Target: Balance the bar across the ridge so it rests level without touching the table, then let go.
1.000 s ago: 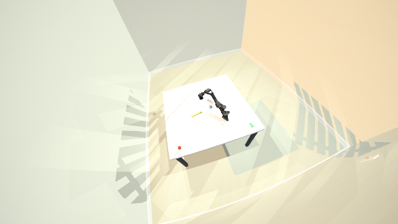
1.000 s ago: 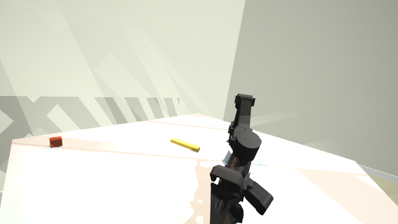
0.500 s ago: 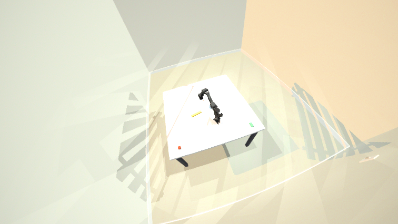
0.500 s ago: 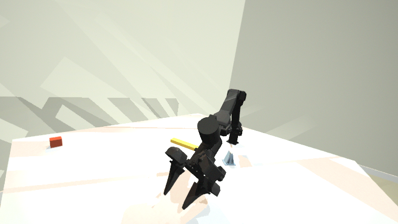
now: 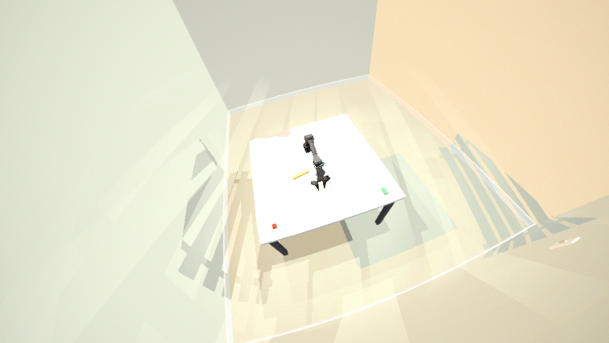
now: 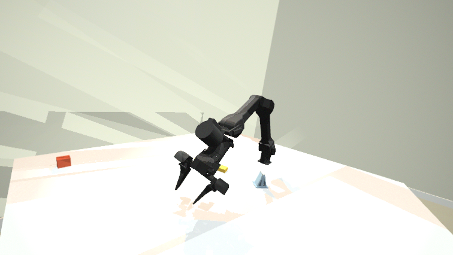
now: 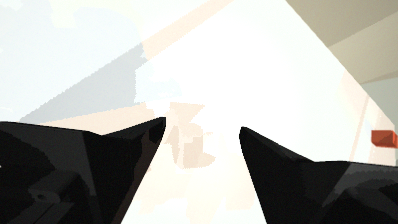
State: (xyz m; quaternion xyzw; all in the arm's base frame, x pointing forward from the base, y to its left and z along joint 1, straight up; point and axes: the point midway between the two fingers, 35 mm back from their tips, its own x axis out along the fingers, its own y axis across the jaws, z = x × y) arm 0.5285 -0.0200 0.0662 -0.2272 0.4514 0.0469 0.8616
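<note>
Now: the yellow bar 25 cm behind my gripper tip, 14 cm to the right of it and 3 cm below it. From my gripper tip the other things lie so: green block: 19 cm ahead, 52 cm to the left, 3 cm below; then red block: 19 cm ahead, 48 cm to the right, 2 cm below.
</note>
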